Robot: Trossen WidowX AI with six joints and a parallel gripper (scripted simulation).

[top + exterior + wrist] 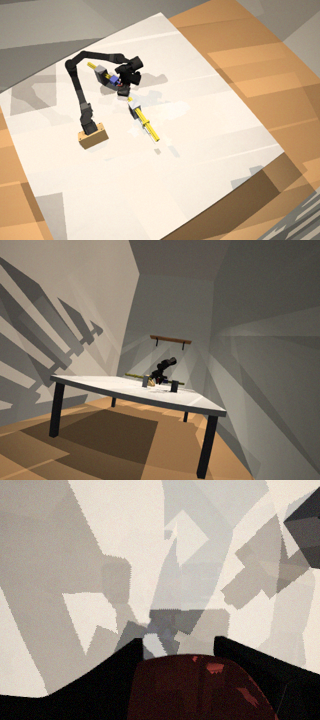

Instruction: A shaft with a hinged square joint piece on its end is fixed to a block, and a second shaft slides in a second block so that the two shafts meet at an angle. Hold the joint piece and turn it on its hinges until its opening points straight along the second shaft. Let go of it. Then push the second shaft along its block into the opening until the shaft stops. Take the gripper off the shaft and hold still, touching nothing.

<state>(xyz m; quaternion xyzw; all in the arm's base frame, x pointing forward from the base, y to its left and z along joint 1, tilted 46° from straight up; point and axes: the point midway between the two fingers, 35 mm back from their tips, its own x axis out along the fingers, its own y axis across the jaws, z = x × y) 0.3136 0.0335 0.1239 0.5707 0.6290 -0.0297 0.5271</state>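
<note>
My gripper tip is now 1 cm past the red joint piece, 1 cm to the right of it and 4 cm below it.
</note>
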